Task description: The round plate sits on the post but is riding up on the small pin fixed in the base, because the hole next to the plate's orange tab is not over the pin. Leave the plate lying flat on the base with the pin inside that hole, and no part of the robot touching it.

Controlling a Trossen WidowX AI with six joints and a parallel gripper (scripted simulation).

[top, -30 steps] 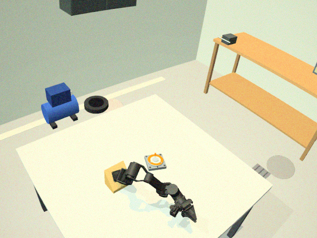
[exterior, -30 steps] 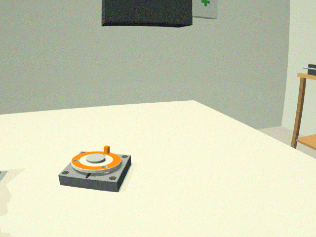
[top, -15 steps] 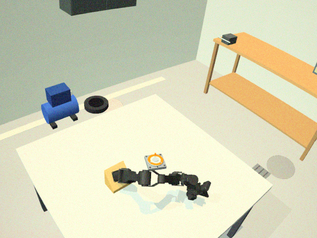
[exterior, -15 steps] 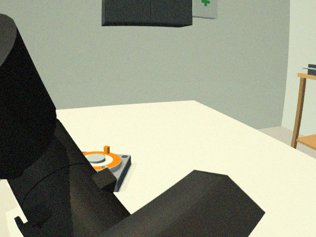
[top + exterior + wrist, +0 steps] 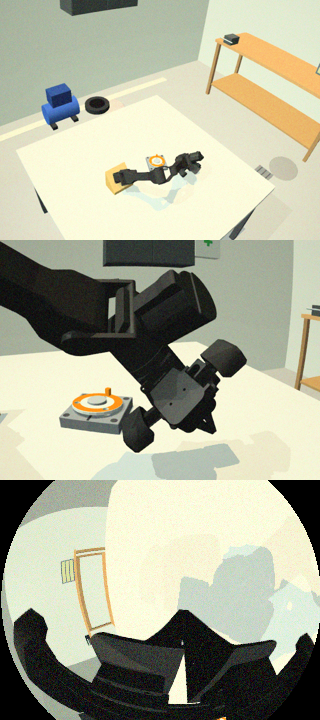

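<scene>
Now: gripper tip 170 mm past the grey square base, 190 mm to the right of it and 30 mm above it.
</scene>
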